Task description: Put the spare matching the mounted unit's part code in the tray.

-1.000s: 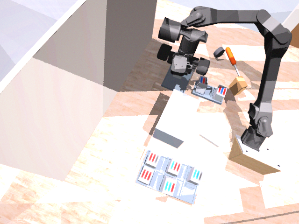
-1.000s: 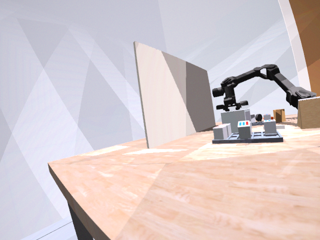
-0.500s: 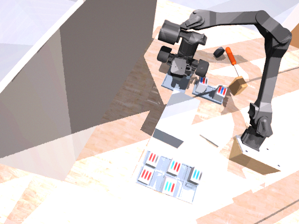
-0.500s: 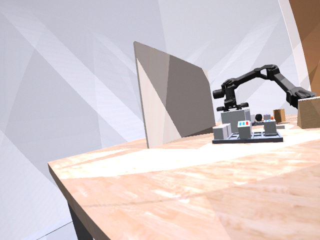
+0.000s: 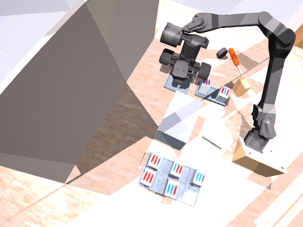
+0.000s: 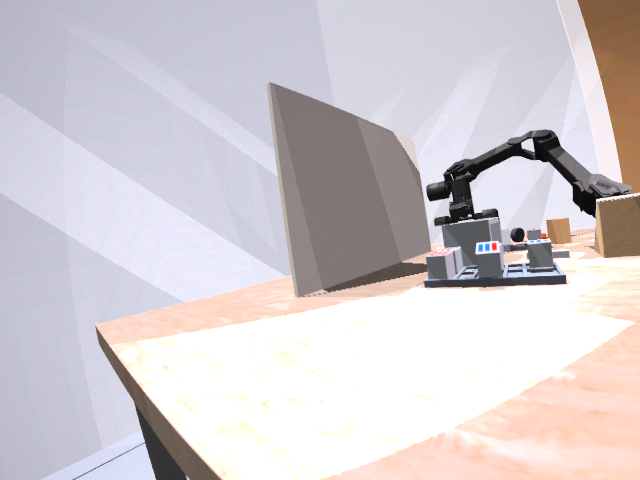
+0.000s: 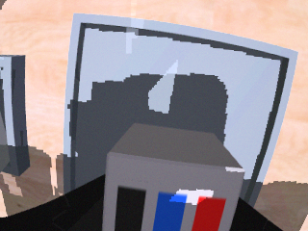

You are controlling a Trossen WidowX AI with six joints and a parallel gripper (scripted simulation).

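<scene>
My gripper tip is 30 mm below the spare. Also, from my gripper tip: beige panel 200 mm to the left, 200 mm above, 180 mm ahead; then rack 370 mm to the left, 140 mm behind, 20 mm below.
</scene>
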